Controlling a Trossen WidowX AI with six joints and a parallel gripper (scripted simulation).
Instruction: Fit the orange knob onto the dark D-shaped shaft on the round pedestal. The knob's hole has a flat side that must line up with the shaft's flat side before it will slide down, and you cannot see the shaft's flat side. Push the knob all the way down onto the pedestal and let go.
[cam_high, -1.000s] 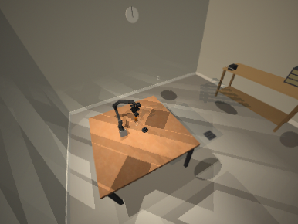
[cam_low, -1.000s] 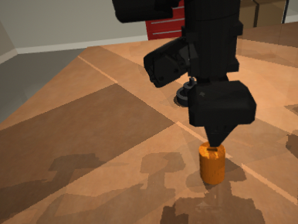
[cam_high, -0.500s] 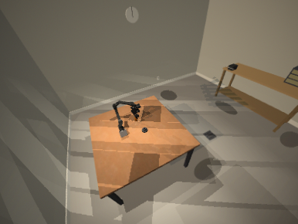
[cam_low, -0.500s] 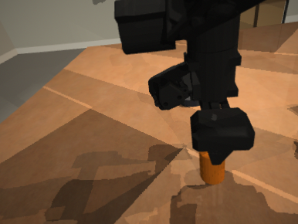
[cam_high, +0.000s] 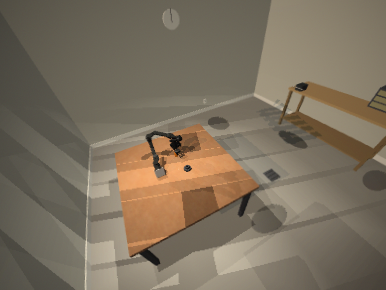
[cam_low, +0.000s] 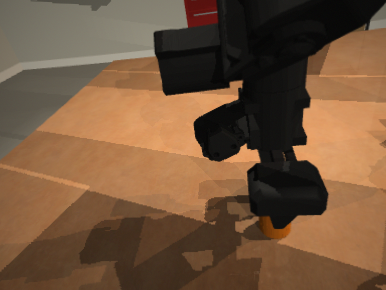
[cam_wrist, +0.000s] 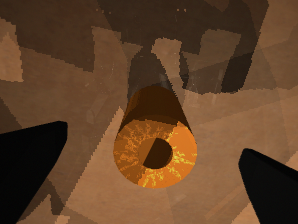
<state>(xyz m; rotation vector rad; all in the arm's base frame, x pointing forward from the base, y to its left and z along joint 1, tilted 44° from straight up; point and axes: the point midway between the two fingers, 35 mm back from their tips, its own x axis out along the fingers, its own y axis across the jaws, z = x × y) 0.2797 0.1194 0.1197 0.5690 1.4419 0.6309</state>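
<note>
My gripper tip is now 2 cm above the orange knob. Round my gripper tip: dark round pedestal: 26 cm to the right, 3 cm ahead, 2 cm below.
</note>
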